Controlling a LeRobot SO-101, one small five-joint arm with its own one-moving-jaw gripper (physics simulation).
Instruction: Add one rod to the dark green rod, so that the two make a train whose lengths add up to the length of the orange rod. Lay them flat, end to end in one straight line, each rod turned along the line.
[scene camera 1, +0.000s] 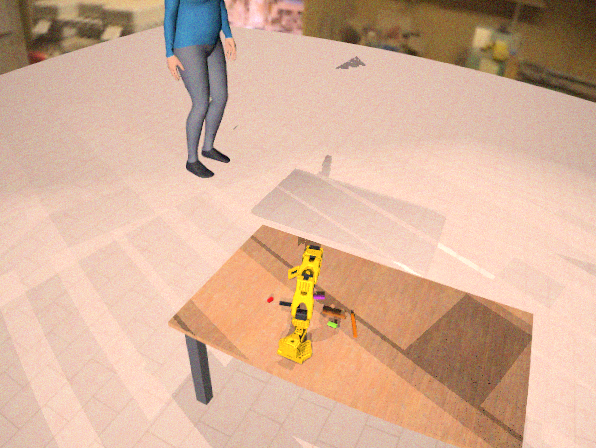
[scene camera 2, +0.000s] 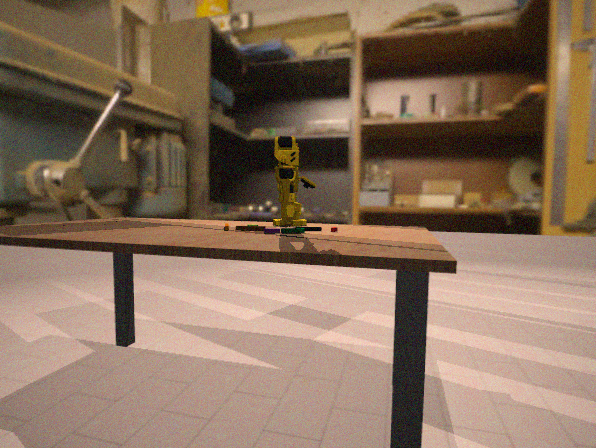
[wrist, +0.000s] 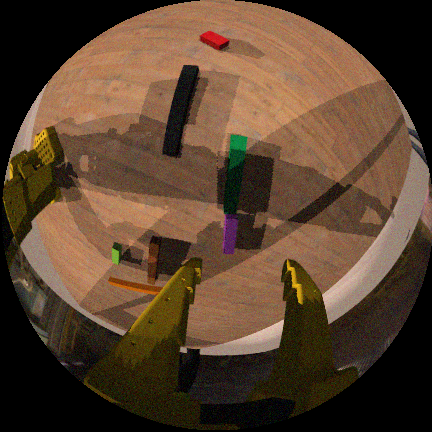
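Where they show: hand, tool point: (scene camera 2: 284, 204) (wrist: 201, 267); arm's base, link origin: (scene camera 1: 297, 345) (scene camera 2: 287, 225) (wrist: 52, 168).
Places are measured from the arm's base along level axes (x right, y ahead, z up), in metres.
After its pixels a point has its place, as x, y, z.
Note:
The dark green rod (wrist: 235, 175) {-0.078, 0.208, 0.010} (scene camera 2: 292, 230) {-0.077, 0.214, 0.005} lies flat, partly in shadow; the arm hides it in scene camera 1. The purple rod (wrist: 230, 234) {-0.032, 0.233, 0.010} (scene camera 1: 319, 297) {-0.025, 0.231, 0.007} (scene camera 2: 271, 231) {-0.030, 0.239, 0.003} lies flat at its lower end in the wrist view. Their ends appear to meet, and the two run nearly in one straight line. The orange rod (wrist: 135, 286) {0.123, 0.168, 0.008} (scene camera 1: 354, 324) {0.132, 0.165, 0.010} (scene camera 2: 226, 227) {0.109, 0.211, 0.007} lies apart, partly hidden by a jaw in the wrist view. My gripper (wrist: 242, 261) {-0.050, 0.200, 0.071} is open and empty, raised above the table, with a wide gap between its jaws. The purple rod shows beyond the tips, untouched.
A black rod (wrist: 181, 110) {-0.102, 0.154, 0.010} (scene camera 1: 285, 303) {-0.116, 0.144, 0.009} and a red rod (wrist: 214, 40) {-0.168, 0.142, 0.010} (scene camera 1: 270, 299) {-0.171, 0.136, 0.010} lie on one side. A brown rod (wrist: 154, 260) {0.037, 0.182, 0.010} (scene camera 1: 332, 312) {0.045, 0.182, 0.010} and a light green rod (wrist: 116, 253) {0.057, 0.136, 0.010} (scene camera 1: 332, 324) {0.066, 0.131, 0.009} lie near the orange rod. The arm's base (scene camera 1: 295, 347) {0.018, -0.063, 0.070} stands near the table edge.

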